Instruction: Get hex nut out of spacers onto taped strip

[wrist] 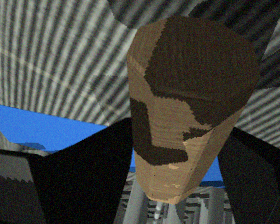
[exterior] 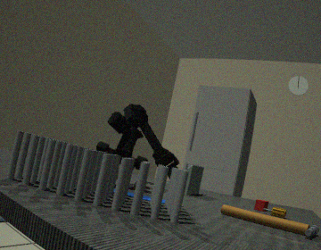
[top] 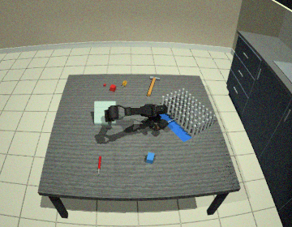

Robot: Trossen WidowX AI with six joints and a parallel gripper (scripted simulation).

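Right now the blue taped strip is 90 mm ahead of my gripper tip, 50 mm to the left of it and 30 mm below it. The rest, counted from my gripper tip: wooden-handled hook tool (90 mm ahead, 50 mm to the left); then red screwdriver (430 mm behind, 360 mm to the right, 30 mm below); then blue cube (100 mm behind, 290 mm to the right, 10 mm below).
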